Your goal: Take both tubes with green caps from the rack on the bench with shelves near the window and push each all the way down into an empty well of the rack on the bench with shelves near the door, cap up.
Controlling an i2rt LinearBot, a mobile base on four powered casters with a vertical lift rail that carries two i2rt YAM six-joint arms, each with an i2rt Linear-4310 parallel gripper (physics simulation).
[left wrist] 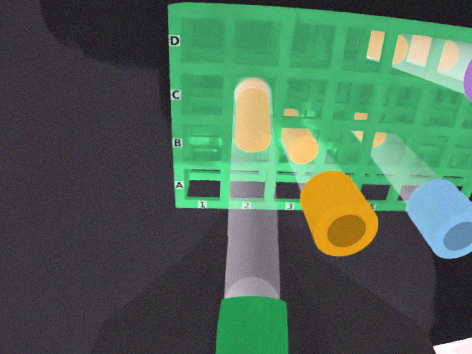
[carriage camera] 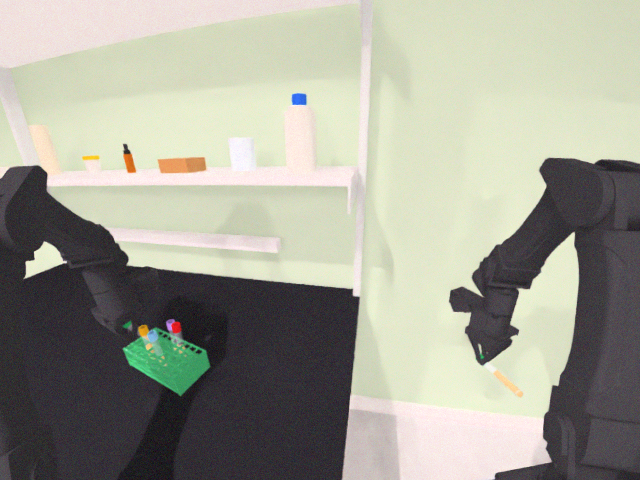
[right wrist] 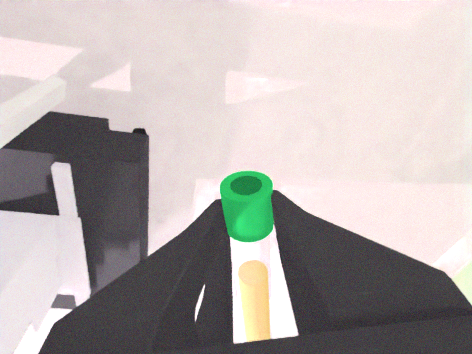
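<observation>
A green rack stands on the black bench. My left gripper is shut on a green-capped tube. In the left wrist view this tube passes in front of the rack's column 2, its orange lower end over rows B and C and not hidden by the grid bars. My right gripper is shut on another green-capped tube. It hangs right of the bench, cap up and tilted, lower end toward the right in the carriage view. The left tube's body is unclear there.
The rack holds tubes with orange, light blue, purple and red caps. A shelf above the bench bears a blue-capped bottle, a white cup and a brown box.
</observation>
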